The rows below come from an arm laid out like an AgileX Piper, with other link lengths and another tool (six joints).
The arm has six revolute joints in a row. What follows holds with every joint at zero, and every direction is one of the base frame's.
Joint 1 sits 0.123 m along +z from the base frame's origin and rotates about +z.
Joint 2 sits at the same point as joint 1 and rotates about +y.
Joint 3 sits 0.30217 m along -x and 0.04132 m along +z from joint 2 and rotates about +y.
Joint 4 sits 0.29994 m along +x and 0.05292 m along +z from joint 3 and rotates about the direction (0.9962, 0, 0.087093).
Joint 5 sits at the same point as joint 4 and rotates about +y.
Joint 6 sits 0.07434 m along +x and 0.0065 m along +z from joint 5 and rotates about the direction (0.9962, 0, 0.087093).
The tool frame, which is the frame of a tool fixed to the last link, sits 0.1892 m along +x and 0.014 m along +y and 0.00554 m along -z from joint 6; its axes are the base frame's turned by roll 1.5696, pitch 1.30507 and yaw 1.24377 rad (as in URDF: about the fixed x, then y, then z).
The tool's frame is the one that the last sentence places.
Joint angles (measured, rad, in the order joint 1, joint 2, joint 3, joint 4, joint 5, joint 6), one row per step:
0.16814 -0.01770 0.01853 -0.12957 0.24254 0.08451
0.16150 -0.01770 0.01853 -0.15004 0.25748 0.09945
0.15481 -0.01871 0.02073 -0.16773 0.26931 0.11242
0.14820 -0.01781 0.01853 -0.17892 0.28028 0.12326
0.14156 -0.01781 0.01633 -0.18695 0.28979 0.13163
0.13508 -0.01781 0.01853 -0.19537 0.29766 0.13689
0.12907 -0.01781 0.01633 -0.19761 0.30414 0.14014
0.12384 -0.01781 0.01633 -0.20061 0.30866 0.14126
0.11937 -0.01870 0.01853 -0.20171 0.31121 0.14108
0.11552 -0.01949 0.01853 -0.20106 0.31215 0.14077
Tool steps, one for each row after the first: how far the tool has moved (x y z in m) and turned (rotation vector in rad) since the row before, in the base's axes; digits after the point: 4 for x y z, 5 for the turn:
-0.0003 -0.0037 -0.0037 -0.00774 0.01319 -0.01288
-0.0002 -0.0035 -0.0038 -0.00659 0.01144 -0.01232
-0.0002 -0.0030 -0.0016 -0.00170 0.00884 -0.01145
-0.0002 -0.0027 -0.0010 -0.00062 0.00670 -0.01067
-0.0002 -0.0027 -0.0031 -0.00441 0.00912 -0.00976
-0.0002 -0.0020 -0.0003 0.00052 0.00407 -0.00814
-0.0001 -0.0018 -0.0011 -0.00235 0.00410 -0.00662
-0.0001 -0.0014 -0.0016 -0.00168 0.00364 -0.00504
0.0000 -0.0009 0.0000 0.00034 0.00019 -0.00391

